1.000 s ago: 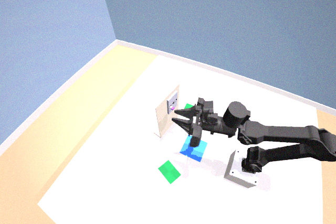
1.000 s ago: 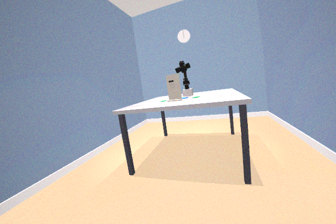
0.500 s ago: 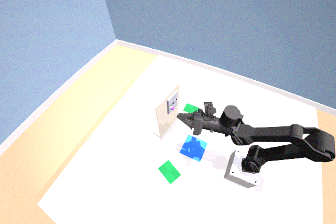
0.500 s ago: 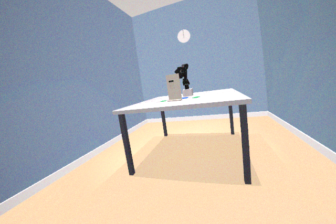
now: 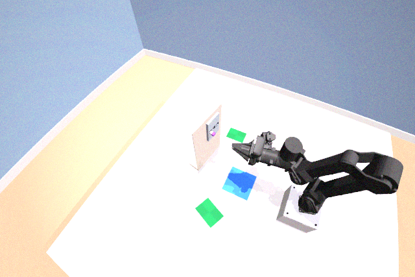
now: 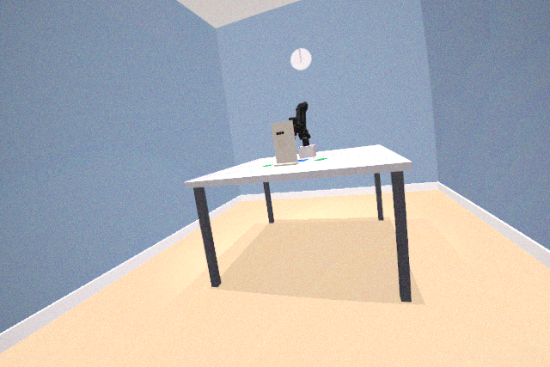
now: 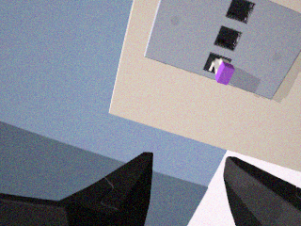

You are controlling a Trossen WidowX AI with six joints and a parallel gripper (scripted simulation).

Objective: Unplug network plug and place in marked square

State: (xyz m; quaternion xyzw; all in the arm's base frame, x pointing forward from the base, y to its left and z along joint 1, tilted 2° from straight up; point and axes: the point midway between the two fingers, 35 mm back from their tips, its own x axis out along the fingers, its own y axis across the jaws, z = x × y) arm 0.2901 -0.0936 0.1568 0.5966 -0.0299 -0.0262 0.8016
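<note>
The network plug lies 90 mm ahead of my gripper tip, 50 mm to the right of it and 20 mm below it. Also, from my gripper tip: blue marked square: 250 mm below, 60 mm behind, 30 mm to the left; upright panel: 110 mm below, 100 mm ahead, 70 mm to the right.
</note>
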